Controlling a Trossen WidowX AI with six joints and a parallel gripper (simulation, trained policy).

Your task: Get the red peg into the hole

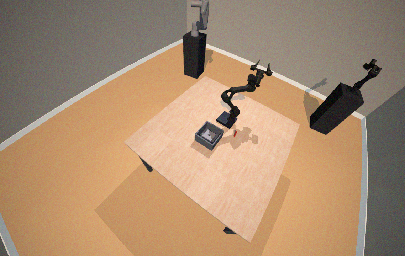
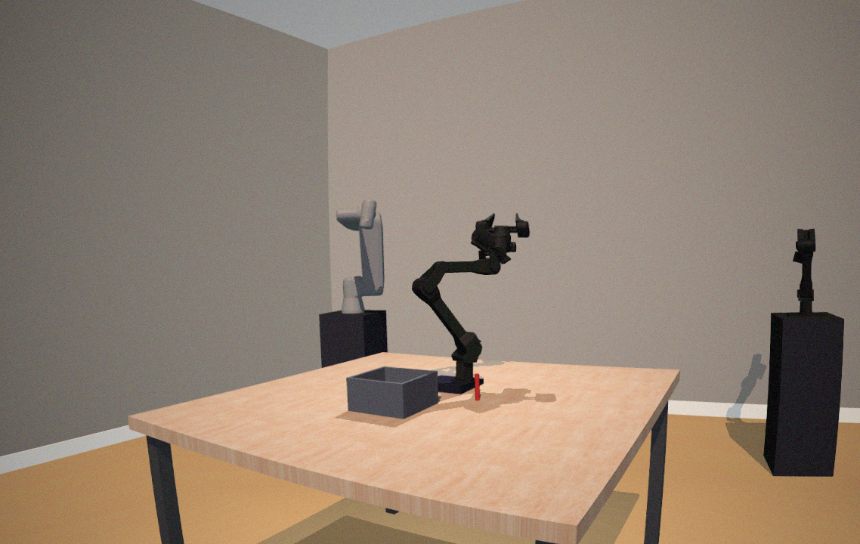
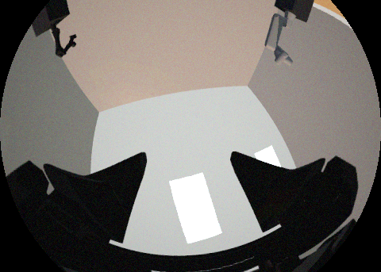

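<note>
The red peg is 430 mm ahead of my gripper tip, 10 mm to the left of it and 540 mm below it. Round my gripper tip: grey box: 580 mm ahead, 200 mm to the right, 550 mm below; then light plate: 580 mm ahead, 200 mm to the right, 530 mm below.
</note>
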